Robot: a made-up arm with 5 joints.
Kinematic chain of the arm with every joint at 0, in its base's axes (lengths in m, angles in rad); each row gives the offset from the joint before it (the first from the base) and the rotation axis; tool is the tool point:
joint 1: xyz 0 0 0.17 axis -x
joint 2: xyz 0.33 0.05 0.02 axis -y
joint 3: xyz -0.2 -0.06 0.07 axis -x
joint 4: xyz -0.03 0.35 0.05 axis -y
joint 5: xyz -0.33 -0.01 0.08 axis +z
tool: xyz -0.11 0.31 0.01
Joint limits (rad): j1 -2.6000..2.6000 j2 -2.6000..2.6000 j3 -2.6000..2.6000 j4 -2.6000..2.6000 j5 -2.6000..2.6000
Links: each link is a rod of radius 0.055 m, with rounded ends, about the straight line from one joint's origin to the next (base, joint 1, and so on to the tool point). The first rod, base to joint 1, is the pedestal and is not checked.
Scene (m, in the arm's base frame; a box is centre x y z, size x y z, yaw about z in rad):
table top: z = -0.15
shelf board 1: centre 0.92 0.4 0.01 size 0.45 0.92 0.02 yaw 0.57
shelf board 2: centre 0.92 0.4 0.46 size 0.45 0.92 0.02 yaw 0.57
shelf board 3: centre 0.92 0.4 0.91 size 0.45 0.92 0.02 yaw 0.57
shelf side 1: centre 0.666 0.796 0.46 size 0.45 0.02 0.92 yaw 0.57
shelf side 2: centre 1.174 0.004 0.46 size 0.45 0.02 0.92 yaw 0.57
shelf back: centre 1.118 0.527 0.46 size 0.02 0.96 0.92 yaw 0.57
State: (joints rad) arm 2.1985 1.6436 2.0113 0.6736 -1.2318
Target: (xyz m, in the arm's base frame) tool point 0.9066 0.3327 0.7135
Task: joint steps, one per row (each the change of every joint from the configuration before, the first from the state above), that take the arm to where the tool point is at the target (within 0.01 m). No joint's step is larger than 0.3 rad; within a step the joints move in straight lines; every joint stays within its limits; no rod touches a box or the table.
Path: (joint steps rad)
1: 0.1004 0.1262 0.0965 -0.0092 0.2504
2: 0.1004 0.1261 0.0965 -0.0091 0.2503
3: 0.1003 0.1262 0.0965 -0.0092 0.2504
4: 0.1004 0.1262 0.0965 -0.0092 0.2504

